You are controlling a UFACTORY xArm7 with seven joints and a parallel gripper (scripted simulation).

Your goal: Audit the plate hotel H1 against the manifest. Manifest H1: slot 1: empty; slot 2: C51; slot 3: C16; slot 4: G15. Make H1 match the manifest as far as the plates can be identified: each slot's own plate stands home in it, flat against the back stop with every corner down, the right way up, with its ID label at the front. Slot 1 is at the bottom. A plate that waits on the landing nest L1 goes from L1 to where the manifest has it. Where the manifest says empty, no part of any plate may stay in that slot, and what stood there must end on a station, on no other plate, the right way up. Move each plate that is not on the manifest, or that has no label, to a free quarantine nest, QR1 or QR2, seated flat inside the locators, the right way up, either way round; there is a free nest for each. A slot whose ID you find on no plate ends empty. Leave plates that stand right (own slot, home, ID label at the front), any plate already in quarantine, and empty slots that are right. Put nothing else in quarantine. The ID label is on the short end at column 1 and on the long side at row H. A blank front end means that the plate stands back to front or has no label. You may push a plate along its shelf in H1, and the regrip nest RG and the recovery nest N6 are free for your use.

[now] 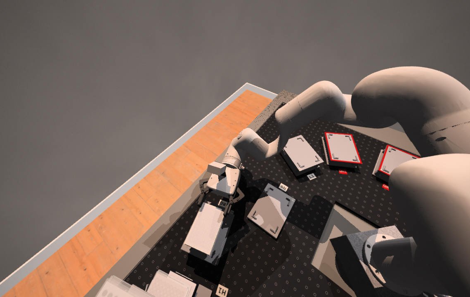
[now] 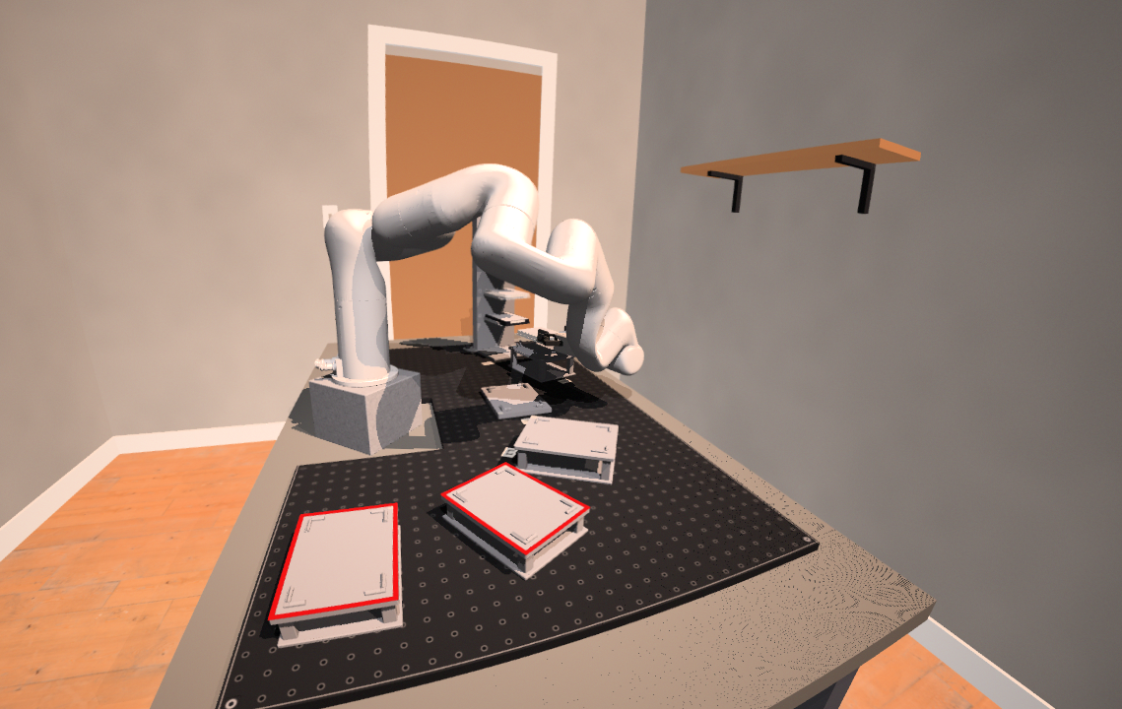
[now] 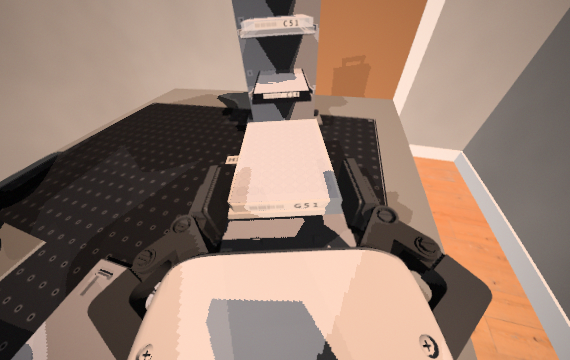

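Right now the white well plate is 2 cm behind my hand, 5 cm to the left of it and 2 cm below it. From my hand the other things lie so: regrip nest RG (2 cm behind, 5 cm to the left, 6 cm below); RG label (1 cm ahead, 5 cm to the right, 12 cm below); recovery nest N6 (15 cm behind, 15 cm to the right, 11 cm below).
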